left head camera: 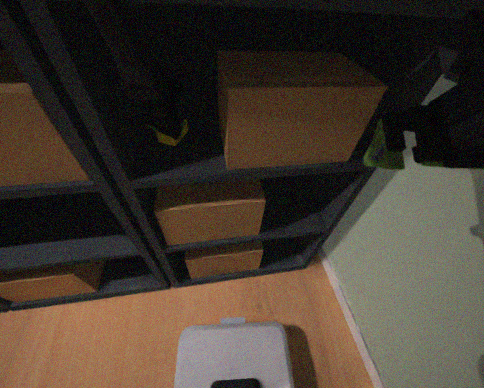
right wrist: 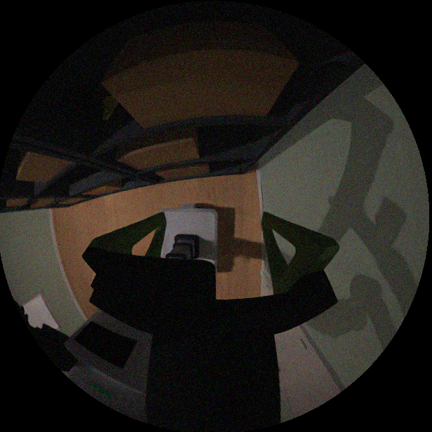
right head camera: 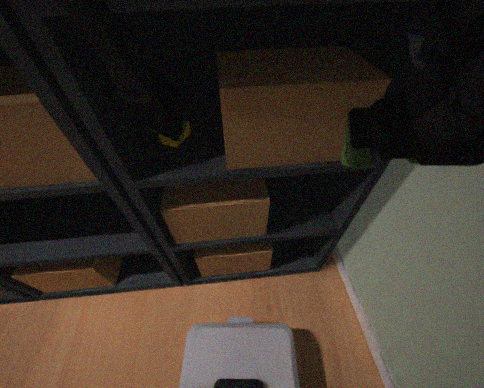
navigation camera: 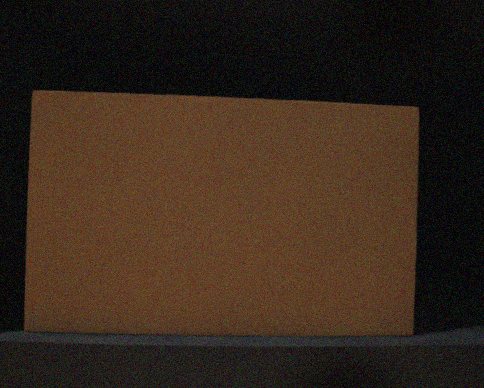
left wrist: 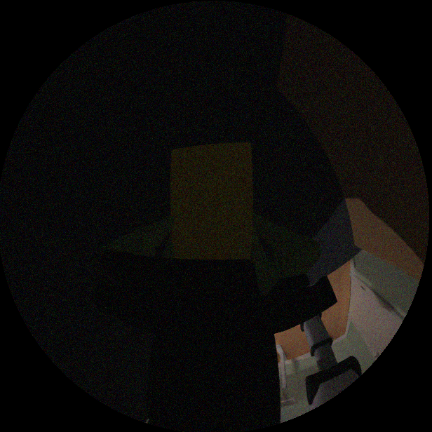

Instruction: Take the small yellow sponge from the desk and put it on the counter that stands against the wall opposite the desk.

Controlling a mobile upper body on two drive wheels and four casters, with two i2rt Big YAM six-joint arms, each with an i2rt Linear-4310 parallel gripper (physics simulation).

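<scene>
The small yellow sponge is between the fingers of my left gripper, which is shut on it. In the head views the sponge shows as a small yellow piece in the dark shelf opening, left of a large cardboard box; the left arm around it is nearly lost in shadow. In the right wrist view the sponge is at the upper left. My right gripper is open and empty, with its green fingers wide apart; in the head views it is at the right, near the wall. The desk and the counter cannot be made out.
A dark shelf unit holds a large cardboard box and smaller boxes below. A pale green wall stands at the right. The robot's grey base is over the wooden floor.
</scene>
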